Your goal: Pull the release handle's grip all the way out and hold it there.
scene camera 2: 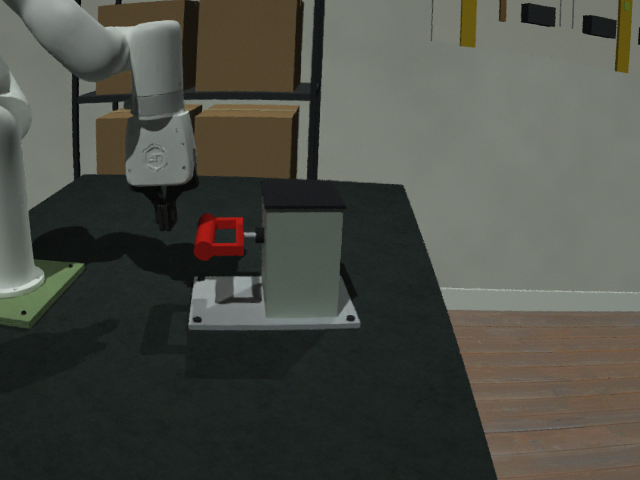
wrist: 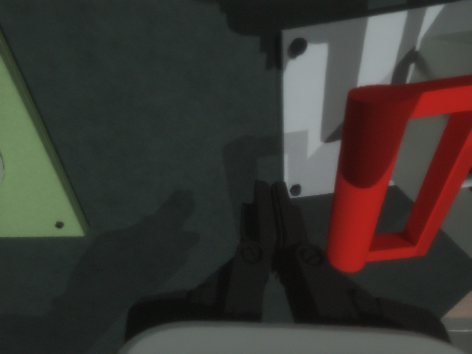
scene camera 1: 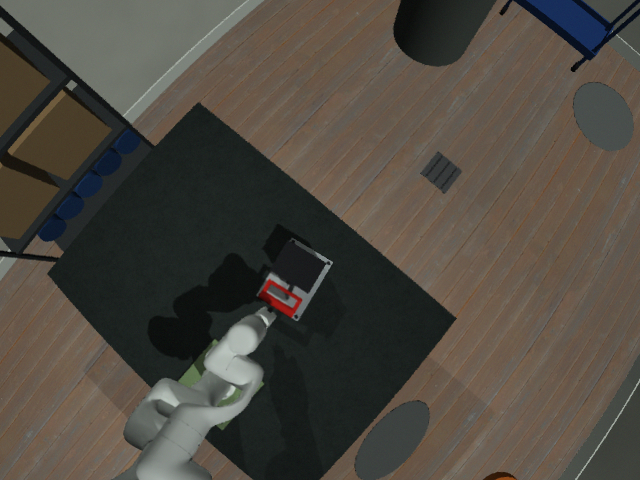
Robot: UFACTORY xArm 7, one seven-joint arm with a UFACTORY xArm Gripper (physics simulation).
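Note:
The release handle is a red rectangular frame with a thick round grip (scene camera 1: pixel 281 308) (scene camera 2: pixel 205 237) (wrist: pixel 357 200) on the robot's side. A short thin rod (scene camera 2: pixel 249 234) joins the frame to a pale housing (scene camera 2: pixel 302 258) with a black top (scene camera 1: pixel 299 266). The housing stands on a light grey base plate (scene camera 1: pixel 315 290) (scene camera 2: pixel 227 317) (wrist: pixel 304 102). My gripper (scene camera 1: pixel 270 310) (scene camera 2: pixel 165 227) (wrist: pixel 266 200) is shut and empty, its fingertips together. It points down beside the grip, on the robot's side, with a visible gap between them. The rod is hidden in the wrist view.
The green mounting plate (scene camera 1: pixel 192 373) (scene camera 2: pixel 51 289) (wrist: pixel 30 165) of the arm lies on the dark table top (scene camera 1: pixel 361 310) (scene camera 2: pixel 361 403), on the side away from the housing. A shelf unit with brown boxes (scene camera 1: pixel 64 136) (scene camera 2: pixel 248 144) stands beyond the table.

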